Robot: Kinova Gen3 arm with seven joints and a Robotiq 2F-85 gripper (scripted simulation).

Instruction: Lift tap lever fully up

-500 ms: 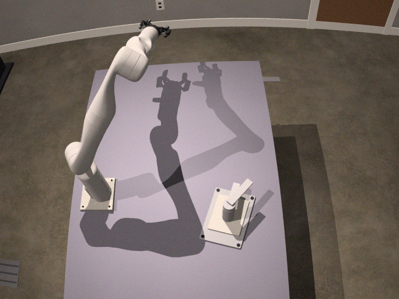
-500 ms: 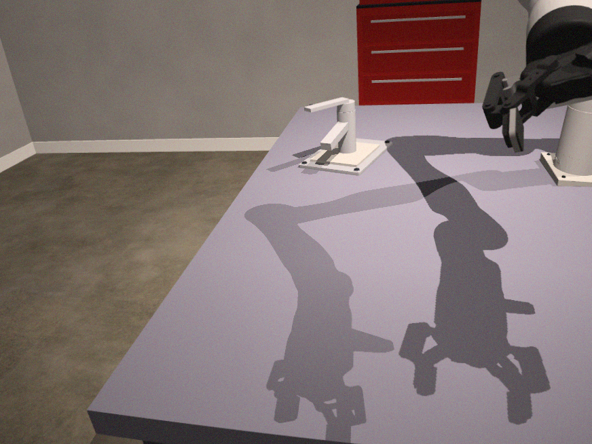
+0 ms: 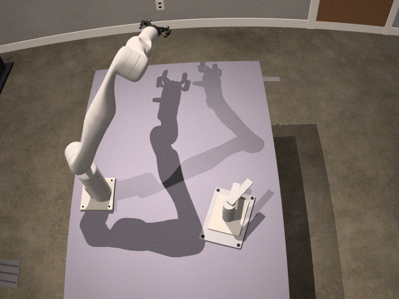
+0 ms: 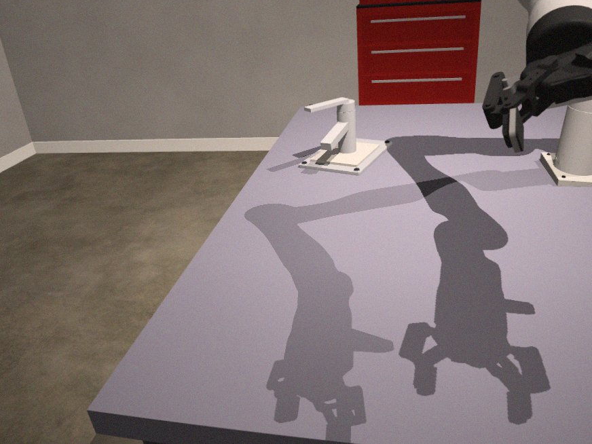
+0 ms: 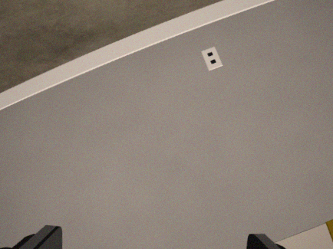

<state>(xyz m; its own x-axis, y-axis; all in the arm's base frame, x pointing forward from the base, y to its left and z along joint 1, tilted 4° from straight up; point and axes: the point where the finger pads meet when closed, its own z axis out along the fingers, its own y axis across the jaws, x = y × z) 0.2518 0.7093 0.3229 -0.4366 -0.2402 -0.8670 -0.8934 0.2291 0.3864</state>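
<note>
Right now the flat lever is 770 mm to the right of my hand, 350 mm ahead of it and 180 mm below it. Also, from my hand: tap: 800 mm to the right, 330 mm ahead, 230 mm below.
</note>
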